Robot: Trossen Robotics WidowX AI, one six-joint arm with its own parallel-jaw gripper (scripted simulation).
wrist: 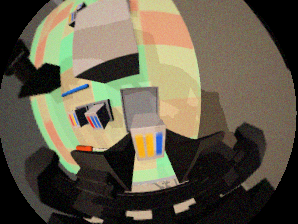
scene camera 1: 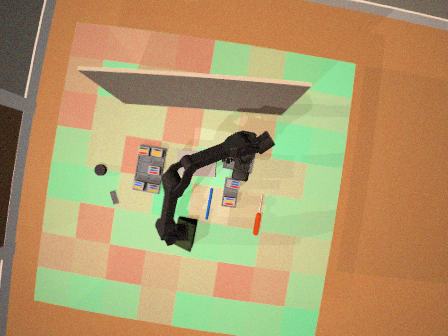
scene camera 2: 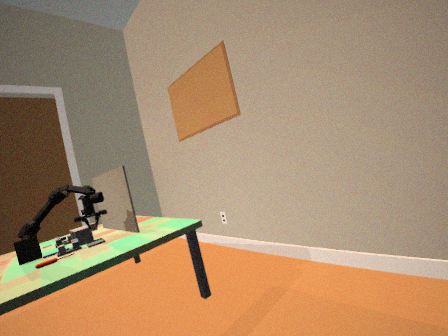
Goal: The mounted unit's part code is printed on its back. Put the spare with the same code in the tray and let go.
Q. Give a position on a tall grey panel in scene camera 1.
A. At 131, 86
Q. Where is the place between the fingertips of the gripper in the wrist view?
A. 147, 130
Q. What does the gripper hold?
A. A grey spare block.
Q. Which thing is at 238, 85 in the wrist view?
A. A tall grey panel.
